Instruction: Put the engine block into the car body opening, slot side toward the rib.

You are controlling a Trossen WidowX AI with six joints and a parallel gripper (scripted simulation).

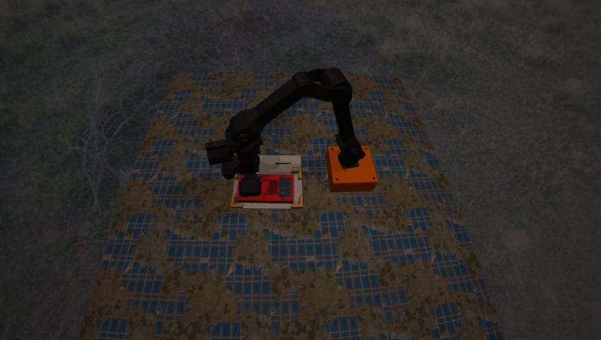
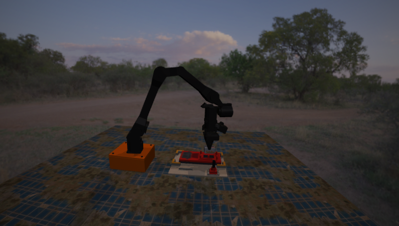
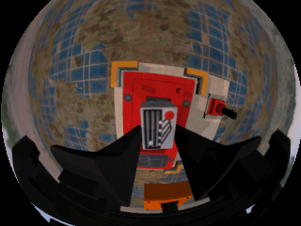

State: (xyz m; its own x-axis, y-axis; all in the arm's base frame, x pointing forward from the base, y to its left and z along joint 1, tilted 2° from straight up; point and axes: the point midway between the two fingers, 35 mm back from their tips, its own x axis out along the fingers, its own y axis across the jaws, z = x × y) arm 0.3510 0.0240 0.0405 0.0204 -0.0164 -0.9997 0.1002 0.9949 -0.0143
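My gripper tip is 1 cm above the grey engine block.
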